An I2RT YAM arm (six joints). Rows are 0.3 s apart.
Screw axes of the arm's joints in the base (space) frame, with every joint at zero. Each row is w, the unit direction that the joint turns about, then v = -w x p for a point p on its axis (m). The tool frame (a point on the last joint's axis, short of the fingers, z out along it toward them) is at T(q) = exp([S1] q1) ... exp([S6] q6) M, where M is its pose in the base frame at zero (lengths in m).
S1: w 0 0 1 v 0 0 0
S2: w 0 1 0 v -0.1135 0 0.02
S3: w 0 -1 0 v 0.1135 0 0.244
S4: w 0 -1 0 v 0.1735 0 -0.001
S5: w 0 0 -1 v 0 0.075 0
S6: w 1 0 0 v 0 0.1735 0
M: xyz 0.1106 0 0.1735 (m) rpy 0 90 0 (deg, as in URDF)
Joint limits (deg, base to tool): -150..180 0..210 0..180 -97..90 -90..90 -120..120
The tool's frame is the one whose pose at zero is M.
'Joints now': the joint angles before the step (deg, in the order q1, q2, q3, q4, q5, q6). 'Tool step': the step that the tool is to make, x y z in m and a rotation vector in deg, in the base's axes. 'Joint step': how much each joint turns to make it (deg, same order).
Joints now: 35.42, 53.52, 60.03, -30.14, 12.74, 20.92
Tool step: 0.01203, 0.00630, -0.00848, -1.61, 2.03, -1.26
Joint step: -0.35, 3.08, 0.17, 0.26, 0.88, 0.26
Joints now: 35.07, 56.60, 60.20, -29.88, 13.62, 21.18
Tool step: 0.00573, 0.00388, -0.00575, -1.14, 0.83, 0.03
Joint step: 0.00, 1.50, -0.26, 0.52, 0.18, -0.43
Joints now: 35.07, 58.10, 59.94, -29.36, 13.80, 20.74
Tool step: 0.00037, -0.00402, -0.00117, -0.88, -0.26, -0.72
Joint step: -0.88, -0.45, -0.44, -0.08, 0.26, -0.87
